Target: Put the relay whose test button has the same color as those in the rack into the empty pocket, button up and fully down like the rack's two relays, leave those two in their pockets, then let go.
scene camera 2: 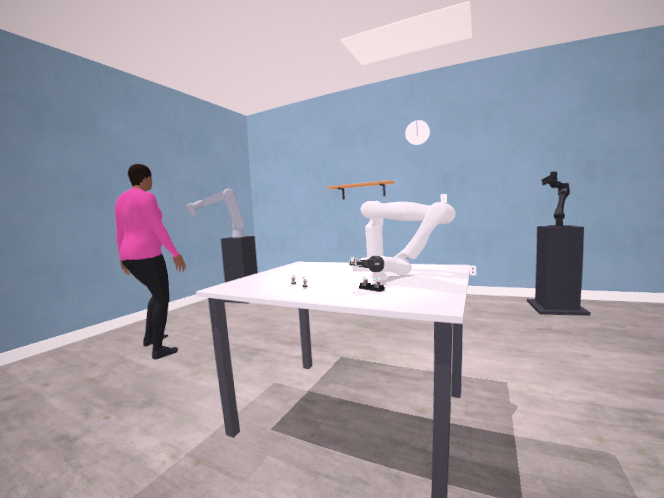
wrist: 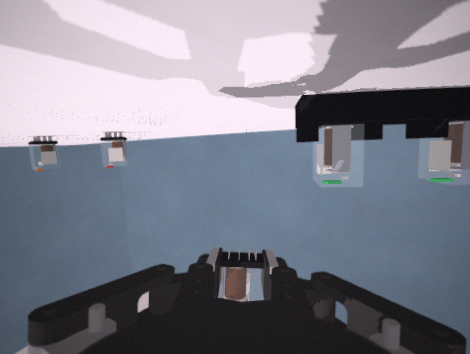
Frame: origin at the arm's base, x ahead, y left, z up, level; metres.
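Seen in the pictures: gripper, between the fingertips: (scene camera 2: 352, 263) (wrist: 241, 262).
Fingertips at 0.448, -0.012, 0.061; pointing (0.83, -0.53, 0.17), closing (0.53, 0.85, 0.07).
Observation:
Offsets run from my fingertips to a thing's top centre, as dx, dy, dz. Level surfaces: height alone.
My gripper (scene camera 2: 352, 262) (wrist: 241, 262) is shut on a clear-cased relay @(-0.010, +0.006, +0.029) (wrist: 237, 283). The relay's pins point toward the table; its test button is hidden in the wrist view. The black rack @(+0.030, +0.085, -0.081) (scene camera 2: 371, 287) (wrist: 380, 107) stands lower, ahead and to the right in the upside-down wrist view. Two upright relays with green buttons, one @(+0.016, +0.057, -0.055) (scene camera 2: 365, 281) (wrist: 336, 152) and another @(+0.044, +0.114, -0.055) (scene camera 2: 377, 283) (wrist: 442, 155), sit in it, with a gap between them. The empty pocket's inside is hidden. An orange-button relay @(-0.020, -0.291, -0.060) (scene camera 2: 293, 279) (wrist: 45, 154) and a red-button relay @(+0.033, -0.209, -0.060) (scene camera 2: 304, 281) (wrist: 115, 150) stand apart from the rack.
The white table @(dz -0.104) (scene camera 2: 252, 294) bears the rack, the loose relays and my arm (scene camera 2: 410, 210). A person in pink (scene camera 2: 140, 225) stands on the floor left of the table. A grey arm (scene camera 2: 234, 211) and a black arm (scene camera 2: 561, 201) stand on pedestals behind.

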